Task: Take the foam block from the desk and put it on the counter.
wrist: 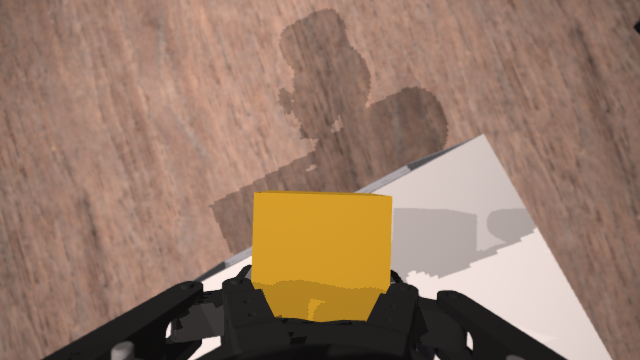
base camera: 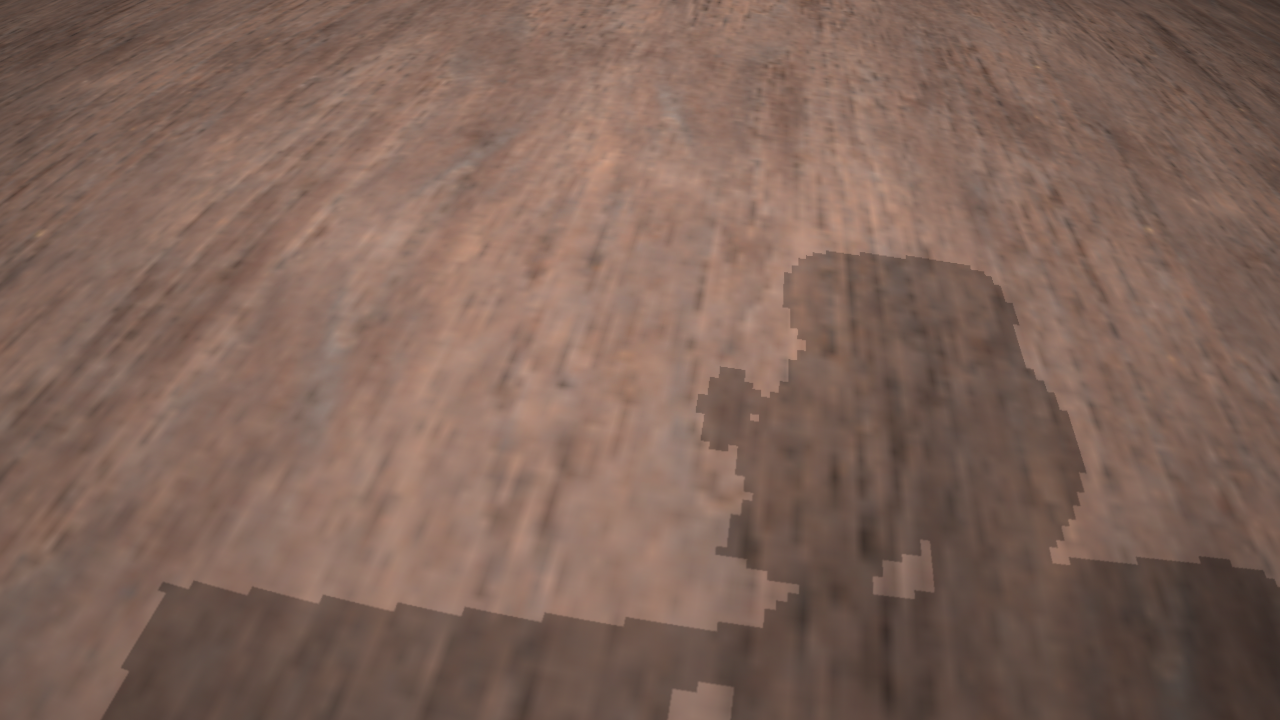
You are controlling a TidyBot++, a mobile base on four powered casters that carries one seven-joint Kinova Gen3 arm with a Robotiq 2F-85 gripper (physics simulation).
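Frame: origin at the arm's base, x ahead, y left, z up, level; millimetres.
Seen in the pictures: gripper, fingertip midpoint: [wrist: 319, 274].
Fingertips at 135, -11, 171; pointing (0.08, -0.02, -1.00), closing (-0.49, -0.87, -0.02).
Pixels of each thing's top centre, then the offset from my fingertips to it, as dx, dy, dz. "pt": a spot on its surface instead. Level surfaces: height alone.
- yellow foam block, top centre: [wrist: 318, 299] +2, -2, +47
- wooden floor, surface height: dz -567
- small dark object, surface spot: [wrist: 637, 27] pt +50, -968, -560
The yellow foam block [wrist: 322, 240] is between the two black fingers at the bottom middle of the wrist view. My gripper [wrist: 319, 274] is shut on it, one finger against each side. Wooden floor shows beyond the block, with the robot's pale base top below it. The gripper and block do not show in the base camera view, apart from a shadow of the robot on the floor. The desk and the counter do not show in either view.
The wooden floor [base camera: 447, 313] [wrist: 125, 100] fills the base camera view and much of the wrist view. The robot's white base top [wrist: 460, 180] lies at the lower right in the wrist view. A small dark object [wrist: 637, 27] shows at the upper right edge.
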